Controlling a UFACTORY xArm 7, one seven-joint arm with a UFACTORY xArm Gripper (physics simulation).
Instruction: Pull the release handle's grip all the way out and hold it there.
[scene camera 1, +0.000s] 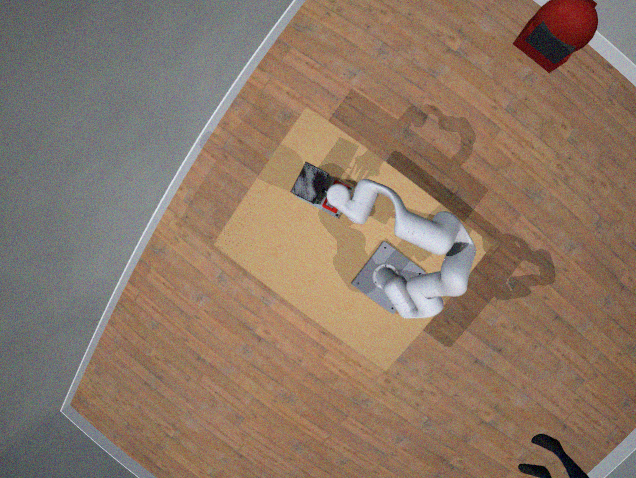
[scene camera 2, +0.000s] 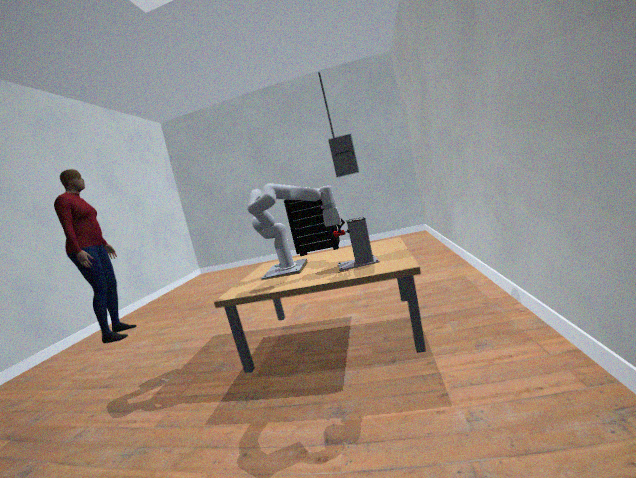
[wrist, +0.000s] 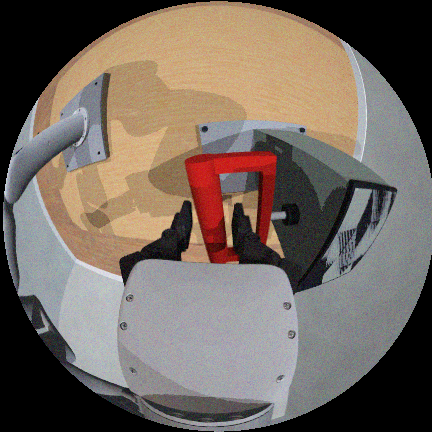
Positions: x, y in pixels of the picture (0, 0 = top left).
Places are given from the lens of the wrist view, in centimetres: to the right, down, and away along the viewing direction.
my gripper (wrist: 211, 212): -1, 0, 15
base plate (wrist: 231, 135): 3, -16, 26
